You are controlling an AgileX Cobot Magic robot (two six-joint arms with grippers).
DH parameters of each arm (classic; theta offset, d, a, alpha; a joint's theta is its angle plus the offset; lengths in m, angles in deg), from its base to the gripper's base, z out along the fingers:
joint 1: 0 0.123 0 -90
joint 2: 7.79 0 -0.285 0
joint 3: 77.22 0 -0.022 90
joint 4: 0 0.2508 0 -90
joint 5: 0 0 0.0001 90
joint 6: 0 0.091 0 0
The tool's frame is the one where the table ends.
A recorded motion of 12 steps. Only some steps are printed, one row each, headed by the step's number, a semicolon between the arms.
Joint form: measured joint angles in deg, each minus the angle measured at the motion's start. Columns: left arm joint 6, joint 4, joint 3, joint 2, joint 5, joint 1; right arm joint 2, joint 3, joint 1, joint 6, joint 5, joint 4.
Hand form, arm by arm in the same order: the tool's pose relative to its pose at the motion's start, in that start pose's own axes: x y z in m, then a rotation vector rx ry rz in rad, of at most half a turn. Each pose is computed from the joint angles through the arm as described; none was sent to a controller.
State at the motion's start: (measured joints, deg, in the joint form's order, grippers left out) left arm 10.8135 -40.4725 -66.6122 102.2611 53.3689 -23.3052; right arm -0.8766 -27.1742 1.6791 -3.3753 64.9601 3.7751
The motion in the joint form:
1: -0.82 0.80 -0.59 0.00 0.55 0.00; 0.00 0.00 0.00 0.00 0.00 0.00
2: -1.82 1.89 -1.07 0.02 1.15 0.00; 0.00 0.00 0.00 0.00 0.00 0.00
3: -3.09 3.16 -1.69 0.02 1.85 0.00; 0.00 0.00 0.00 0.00 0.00 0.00
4: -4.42 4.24 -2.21 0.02 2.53 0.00; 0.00 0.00 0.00 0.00 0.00 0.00
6: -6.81 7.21 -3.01 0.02 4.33 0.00; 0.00 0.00 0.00 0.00 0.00 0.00
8: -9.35 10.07 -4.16 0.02 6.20 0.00; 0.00 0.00 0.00 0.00 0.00 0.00
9: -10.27 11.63 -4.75 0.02 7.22 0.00; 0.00 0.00 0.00 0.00 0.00 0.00
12: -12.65 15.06 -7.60 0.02 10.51 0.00; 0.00 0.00 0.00 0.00 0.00 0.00
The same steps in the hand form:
1: -0.0010 -0.0008 -0.0017 -0.0069 0.0030 -0.0007; 0.0000 0.0000 0.0000 0.0000 0.0000 0.0000
2: -0.0015 -0.0009 -0.0030 -0.0185 0.0093 -0.0029; 0.0000 0.0000 0.0000 0.0000 0.0000 0.0000
3: -0.0023 -0.0012 -0.0049 -0.0321 0.0150 -0.0069; 0.0000 0.0000 0.0000 0.0000 0.0000 0.0000
4: -0.0028 -0.0014 -0.0065 -0.0440 0.0210 -0.0150; 0.0000 0.0000 0.0000 0.0000 0.0000 0.0000
6: -0.0022 -0.0001 -0.0092 -0.0809 0.0445 -0.0217; 0.0000 0.0000 0.0000 0.0000 0.0000 0.0000
8: -0.0028 0.0003 -0.0131 -0.1172 0.0618 -0.0309; 0.0000 0.0000 0.0000 0.0000 0.0000 0.0000
9: -0.0030 0.0006 -0.0152 -0.1379 0.0715 -0.0289; 0.0000 0.0000 0.0000 0.0000 0.0000 0.0000
12: -0.0069 -0.0027 -0.0249 -0.1800 0.0852 -0.0219; 0.0000 0.0000 0.0000 0.0000 0.0000 0.0000

